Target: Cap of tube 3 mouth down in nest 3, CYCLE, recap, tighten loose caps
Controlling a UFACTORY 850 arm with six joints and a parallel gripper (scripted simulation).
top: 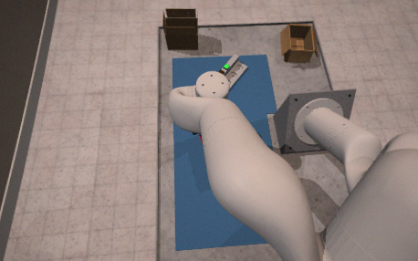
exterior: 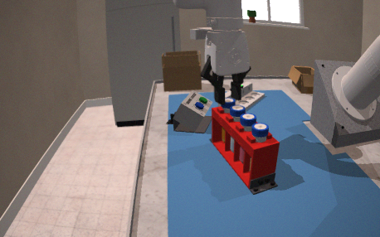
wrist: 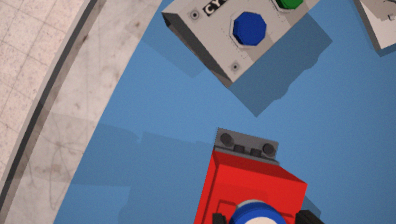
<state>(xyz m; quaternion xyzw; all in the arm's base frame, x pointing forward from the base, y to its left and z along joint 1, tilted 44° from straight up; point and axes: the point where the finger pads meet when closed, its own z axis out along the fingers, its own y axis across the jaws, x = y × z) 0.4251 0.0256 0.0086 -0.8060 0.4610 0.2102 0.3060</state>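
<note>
The cap marked 4 lies 2 cm below my hand. The rest, counted from my hand: blue cap: 1 cm behind, 5 cm to the left, 2 cm below; blue key: 6 cm ahead, 12 cm to the right, 7 cm below; grey key housing: 7 cm ahead, 14 cm to the right, 9 cm below.
</note>
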